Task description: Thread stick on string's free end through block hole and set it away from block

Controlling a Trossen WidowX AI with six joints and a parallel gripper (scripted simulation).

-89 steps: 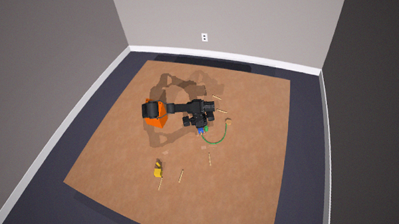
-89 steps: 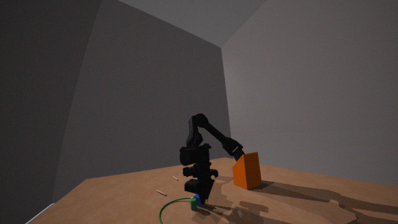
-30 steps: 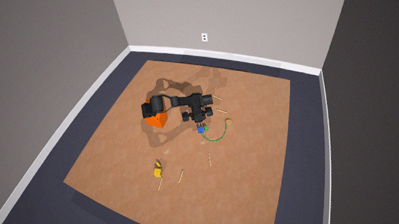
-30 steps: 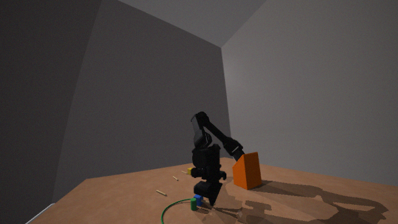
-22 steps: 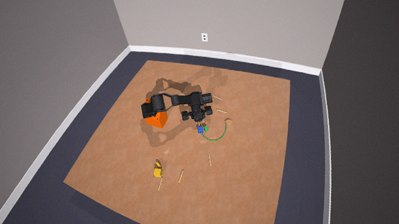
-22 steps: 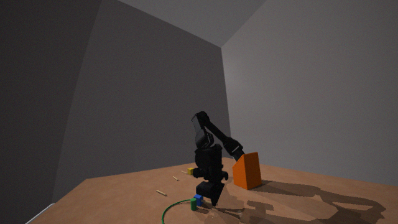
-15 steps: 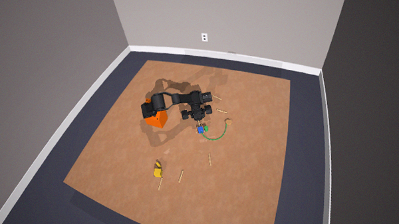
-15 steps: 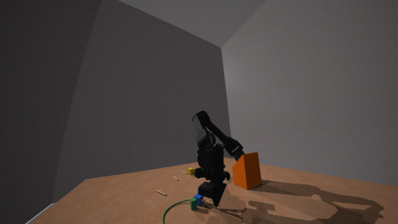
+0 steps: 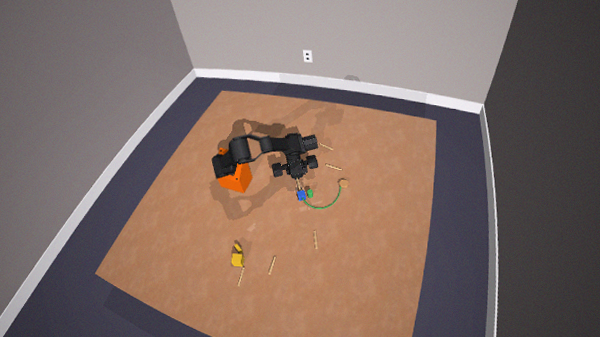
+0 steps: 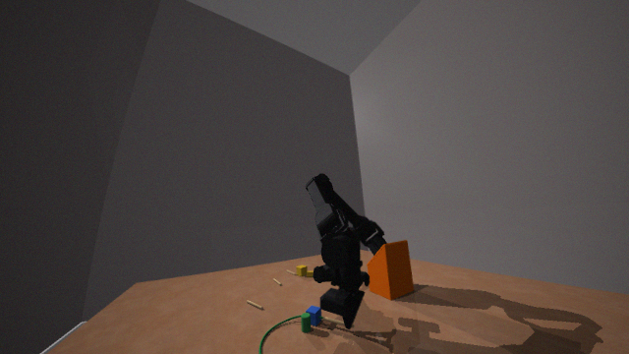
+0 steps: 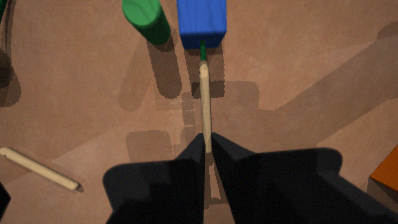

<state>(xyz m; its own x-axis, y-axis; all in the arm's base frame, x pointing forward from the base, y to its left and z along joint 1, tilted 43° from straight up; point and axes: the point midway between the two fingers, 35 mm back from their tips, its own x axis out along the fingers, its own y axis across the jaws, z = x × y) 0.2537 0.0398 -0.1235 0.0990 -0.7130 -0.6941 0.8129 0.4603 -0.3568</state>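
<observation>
The blue block lies 50 mm ahead of my gripper tip, 80 mm to the right of it and 10 mm above it. Also, from my gripper tip: round wooden button 200 mm ahead, 40 mm to the left; green cylinder 80 mm ahead, 60 mm to the right, 10 mm above; thin stick 20 mm ahead, 30 mm to the right.
</observation>
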